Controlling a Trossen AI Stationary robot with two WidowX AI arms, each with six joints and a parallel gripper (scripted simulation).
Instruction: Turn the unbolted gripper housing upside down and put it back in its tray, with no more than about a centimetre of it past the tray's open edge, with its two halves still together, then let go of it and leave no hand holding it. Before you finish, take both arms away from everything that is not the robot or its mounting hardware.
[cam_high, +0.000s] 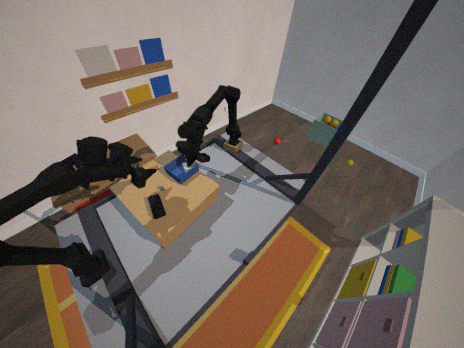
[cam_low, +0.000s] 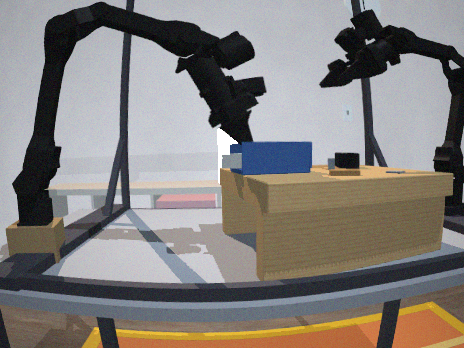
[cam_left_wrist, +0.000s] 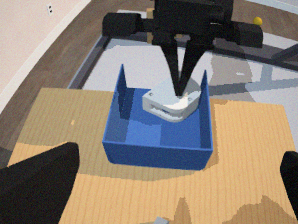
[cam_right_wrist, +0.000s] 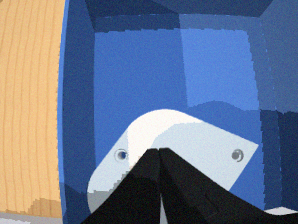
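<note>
My right gripper is now 3 cm short of the blue tray, 7 cm to the right of it and 5 cm above it. Round my right hand: wooden block 3 cm ahead, 16 cm to the left, 13 cm below.
</note>
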